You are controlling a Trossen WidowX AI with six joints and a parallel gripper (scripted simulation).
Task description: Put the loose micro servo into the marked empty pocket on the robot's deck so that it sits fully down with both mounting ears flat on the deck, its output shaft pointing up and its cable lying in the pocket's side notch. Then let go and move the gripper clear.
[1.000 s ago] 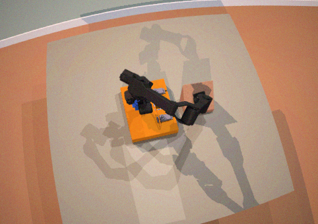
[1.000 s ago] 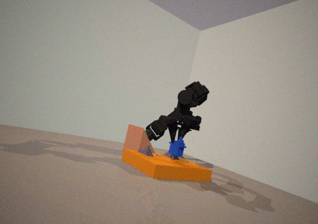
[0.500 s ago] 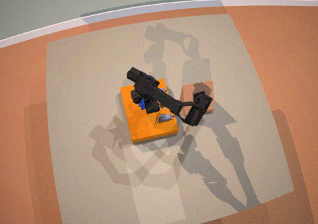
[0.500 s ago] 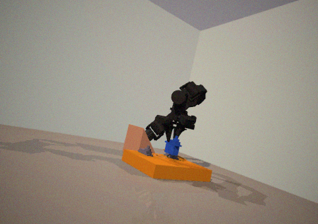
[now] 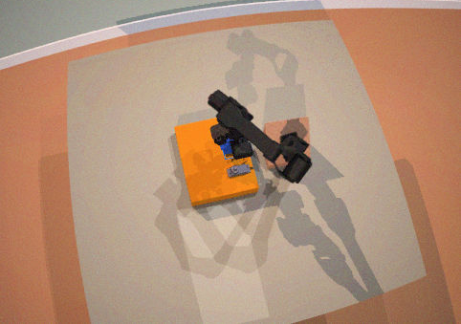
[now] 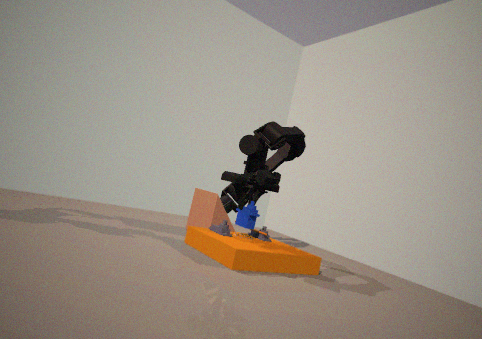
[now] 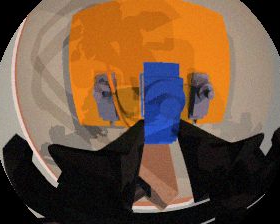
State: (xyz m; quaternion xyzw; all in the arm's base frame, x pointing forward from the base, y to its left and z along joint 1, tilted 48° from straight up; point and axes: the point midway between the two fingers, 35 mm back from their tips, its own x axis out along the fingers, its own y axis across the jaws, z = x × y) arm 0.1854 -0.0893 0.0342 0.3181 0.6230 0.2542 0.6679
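My gripper tip is now 11 cm short of the orange deck, 10 cm above it and 1 cm to the left of it.
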